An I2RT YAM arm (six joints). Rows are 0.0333 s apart.
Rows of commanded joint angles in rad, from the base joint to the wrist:
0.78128, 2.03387, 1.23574, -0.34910, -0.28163, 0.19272
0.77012, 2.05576, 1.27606, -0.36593, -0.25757, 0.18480
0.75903, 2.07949, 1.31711, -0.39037, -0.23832, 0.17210
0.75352, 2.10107, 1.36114, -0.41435, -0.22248, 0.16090
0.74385, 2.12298, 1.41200, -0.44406, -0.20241, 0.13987
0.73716, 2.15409, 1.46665, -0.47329, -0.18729, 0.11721
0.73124, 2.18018, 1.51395, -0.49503, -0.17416, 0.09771
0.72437, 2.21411, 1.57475, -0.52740, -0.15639, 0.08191
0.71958, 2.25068, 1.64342, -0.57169, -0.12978, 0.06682
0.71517, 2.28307, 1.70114, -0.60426, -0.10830, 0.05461
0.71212, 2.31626, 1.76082, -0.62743, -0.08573, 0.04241
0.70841, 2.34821, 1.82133, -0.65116, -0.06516, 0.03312
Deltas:
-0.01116, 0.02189, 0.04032, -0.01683, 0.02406, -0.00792
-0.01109, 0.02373, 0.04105, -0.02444, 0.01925, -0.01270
-0.00551, 0.02158, 0.04403, -0.02398, 0.01584, -0.01120
-0.00967, 0.02191, 0.05086, -0.02971, 0.02007, -0.02103
-0.00669, 0.03111, 0.05465, -0.02923, 0.01512, -0.02266
-0.00592, 0.02609, 0.04730, -0.02174, 0.01313, -0.01950
-0.00687, 0.03393, 0.06080, -0.03237, 0.01777, -0.01580
-0.00479, 0.03657, 0.06867, -0.04429, 0.02661, -0.01509
-0.00441, 0.03239, 0.05772, -0.03257, 0.02148, -0.01221
-0.00305, 0.03319, 0.05968, -0.02317, 0.02257, -0.01220
-0.00371, 0.03195, 0.06051, -0.02373, 0.02057, -0.00929

